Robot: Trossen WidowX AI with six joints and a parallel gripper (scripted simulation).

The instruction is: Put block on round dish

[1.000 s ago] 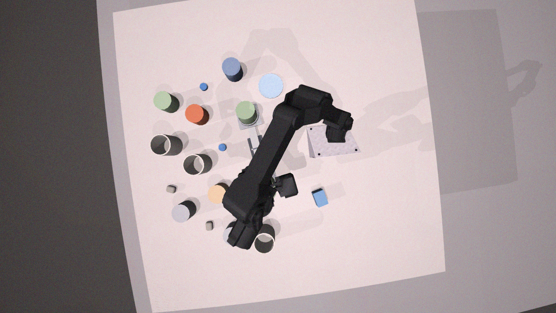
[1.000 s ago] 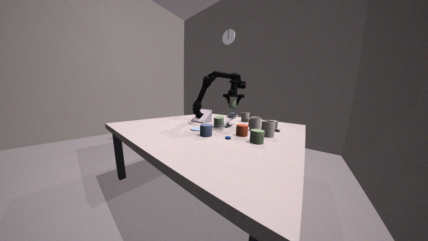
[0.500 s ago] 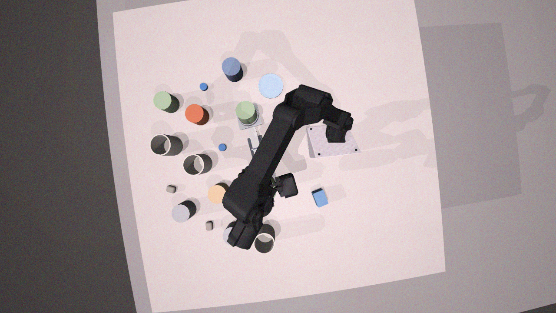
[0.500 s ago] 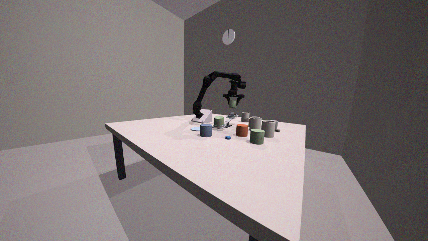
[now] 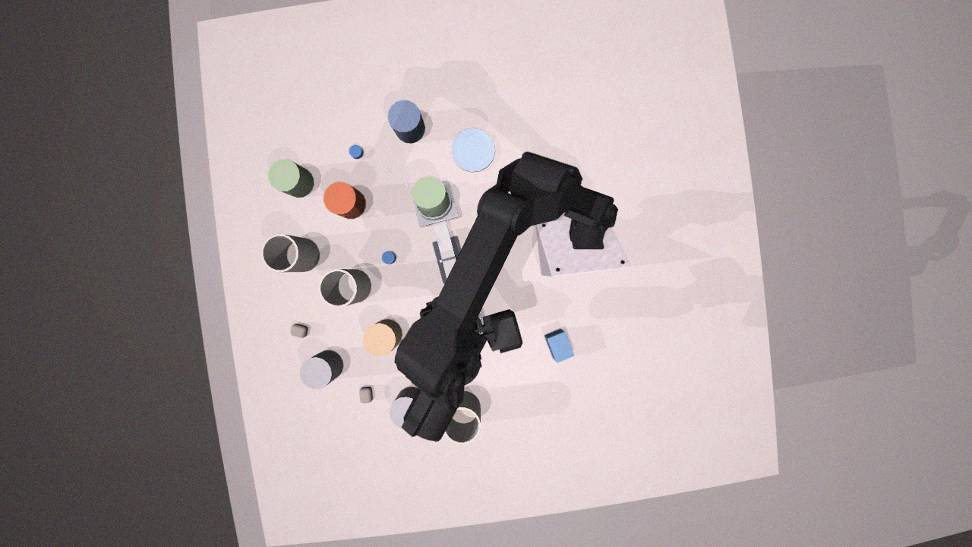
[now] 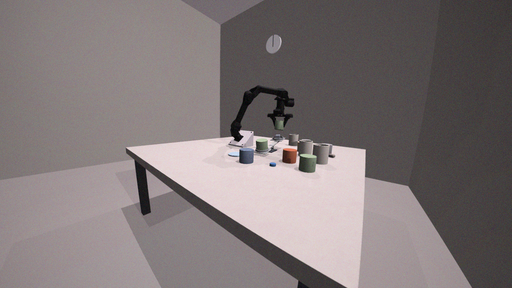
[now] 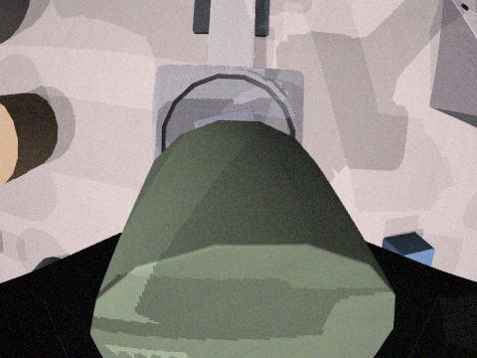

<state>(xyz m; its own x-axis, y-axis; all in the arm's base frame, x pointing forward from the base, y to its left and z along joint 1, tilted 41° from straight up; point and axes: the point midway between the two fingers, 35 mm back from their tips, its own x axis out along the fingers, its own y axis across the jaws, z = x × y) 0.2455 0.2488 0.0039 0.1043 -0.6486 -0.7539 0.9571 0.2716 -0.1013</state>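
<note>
Now: the round light-blue dish 10 mm behind my gripper tip, 400 mm to the right of it and 160 mm below it. Round my gripper tip: tan cup 180 mm ahead, 50 mm to the left, 120 mm below; then small balance 40 mm ahead, 140 mm to the right, 120 mm below; then blue block 210 mm behind, 60 mm to the left, 140 mm below.
</note>
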